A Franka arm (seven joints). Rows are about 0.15 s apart.
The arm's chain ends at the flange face. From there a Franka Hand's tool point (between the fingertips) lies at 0.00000 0.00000 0.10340 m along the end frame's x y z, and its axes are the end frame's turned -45 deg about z.
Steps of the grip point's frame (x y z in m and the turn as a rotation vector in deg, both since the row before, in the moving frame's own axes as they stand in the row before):
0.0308, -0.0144, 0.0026, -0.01, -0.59, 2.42
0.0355, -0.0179, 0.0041, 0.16, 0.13, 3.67
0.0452, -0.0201, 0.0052, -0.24, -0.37, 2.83
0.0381, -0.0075, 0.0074, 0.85, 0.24, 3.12
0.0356, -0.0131, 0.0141, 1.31, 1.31, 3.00
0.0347, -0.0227, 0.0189, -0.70, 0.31, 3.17
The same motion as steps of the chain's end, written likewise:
0.0124, -0.0327, 0.0026, -0.42, -0.41, 2.42
0.0125, -0.0374, 0.0041, 0.21, -0.02, 3.67
0.0179, -0.0469, 0.0052, -0.43, -0.09, 2.83
0.0224, -0.0308, 0.0074, 0.77, -0.43, 3.12
0.0158, -0.0311, 0.0142, 1.85, 0.00, 3.00
0.0072, -0.0411, 0.0189, -0.28, 0.71, 3.17

